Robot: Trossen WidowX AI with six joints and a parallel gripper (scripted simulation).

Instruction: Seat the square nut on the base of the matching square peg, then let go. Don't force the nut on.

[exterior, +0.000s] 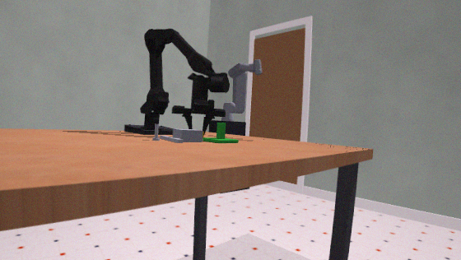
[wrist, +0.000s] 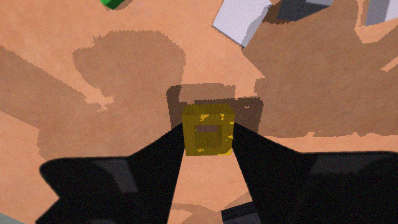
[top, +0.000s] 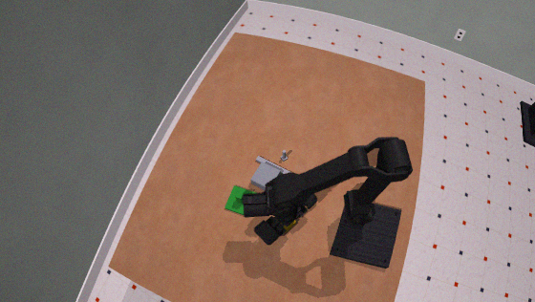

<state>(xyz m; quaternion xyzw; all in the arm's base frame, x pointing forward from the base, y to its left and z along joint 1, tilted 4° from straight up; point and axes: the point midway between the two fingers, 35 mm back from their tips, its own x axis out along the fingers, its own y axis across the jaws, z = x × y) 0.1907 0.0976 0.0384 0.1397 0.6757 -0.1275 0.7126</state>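
Right now the grey square plate is 70 mm ahead of my hand, 60 mm to the right of it and 40 mm below it. Round my hand: grey pin (200 mm to the right, 100 mm ahead, 30 mm below); then grey block (120 mm ahead, 110 mm to the right, 30 mm below).
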